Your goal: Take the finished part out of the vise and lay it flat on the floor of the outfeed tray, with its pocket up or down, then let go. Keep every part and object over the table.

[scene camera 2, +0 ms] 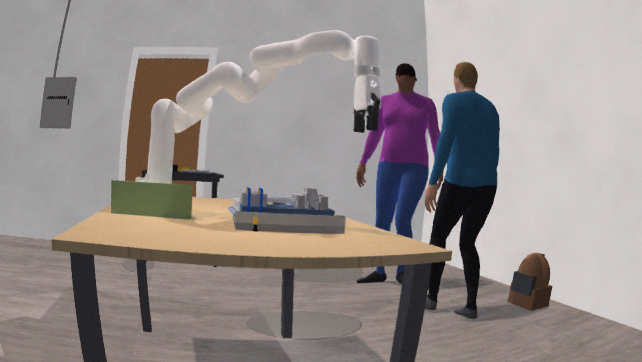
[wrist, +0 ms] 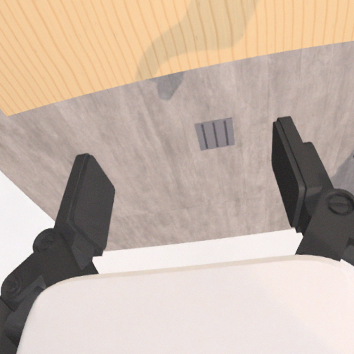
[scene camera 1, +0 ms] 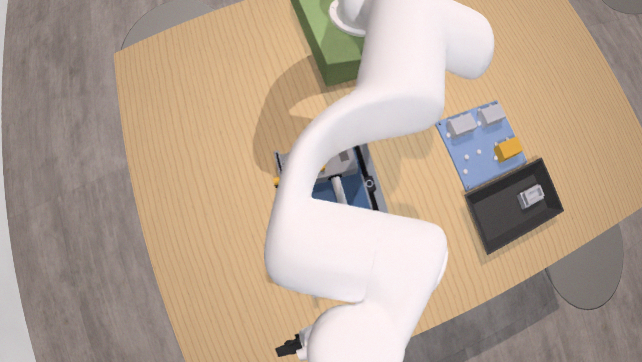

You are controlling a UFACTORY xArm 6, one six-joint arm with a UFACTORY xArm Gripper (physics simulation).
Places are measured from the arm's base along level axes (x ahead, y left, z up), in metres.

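Pixels of known places: gripper, fingertip midpoint: [scene camera 2: 365, 131]; arm's base, origin of the base link: [scene camera 2: 158, 189].
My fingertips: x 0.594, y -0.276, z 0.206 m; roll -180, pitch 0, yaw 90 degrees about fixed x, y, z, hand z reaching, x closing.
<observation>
Ahead of a thing's pixels: the offset from my fingertips to its middle. "spot": to the spot under its first point. Level surfaces: height alone.
My gripper [scene camera 2: 366, 127] [wrist: 183, 156] is open and empty, pointing down high above the table's level, beyond the vise's jaw end in the second scene view. In the wrist view the table edge and the room floor show past its fingers. The vise {dx -0.194, dy +0.084, dz -0.236 m} [scene camera 1: 357, 192] [scene camera 2: 285, 210] has a blue bed and grey jaws; my arm hides much of it in the first scene view. Grey blocks {dx -0.125, dy +0.080, dz -0.188 m} [scene camera 2: 311, 199] stand at its right end; I cannot tell the finished part from the jaws there. The black tray {spot: dx -0.064, dy +0.406, dz -0.273 m} [scene camera 1: 495, 215] stands at the right, with a small grey pocketed part {dx -0.066, dy +0.511, dz -0.256 m} [scene camera 1: 531, 196] in it.
A blue board {dz -0.277 m} [scene camera 1: 487, 167] with grey blocks {dx -0.277, dy +0.409, dz -0.259 m} [scene camera 1: 461, 124] and a yellow block {dx -0.188, dy +0.502, dz -0.259 m} [scene camera 1: 508, 149] adjoins the tray. The green base block [scene camera 1: 345, 70] [scene camera 2: 151, 199] carries my arm. Two people [scene camera 2: 406, 127] [scene camera 2: 470, 140] stand behind the table {dz -0.285 m} [scene camera 1: 200, 150] [scene camera 2: 250, 255] [wrist: 100, 40].
</observation>
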